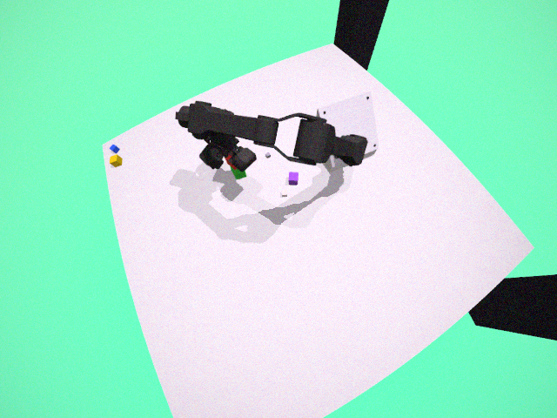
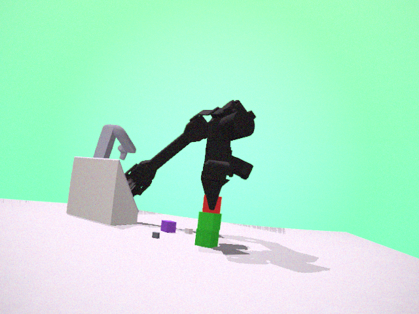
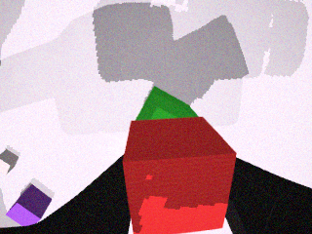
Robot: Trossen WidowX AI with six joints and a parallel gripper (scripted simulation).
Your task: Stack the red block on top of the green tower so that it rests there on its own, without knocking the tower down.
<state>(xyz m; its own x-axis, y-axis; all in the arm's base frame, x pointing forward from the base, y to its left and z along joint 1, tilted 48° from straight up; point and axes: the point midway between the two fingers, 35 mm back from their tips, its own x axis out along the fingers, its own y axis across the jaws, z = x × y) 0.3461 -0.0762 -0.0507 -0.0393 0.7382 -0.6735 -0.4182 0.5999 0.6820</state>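
The red block is 1 cm above my gripper tip. The rest, counted from my gripper tip: small white cube (12 cm behind, 14 cm to the left, 8 cm below); purple block (16 cm behind, 10 cm to the left, 7 cm below); small grey cube (12 cm behind, 3 cm to the right, 8 cm below).
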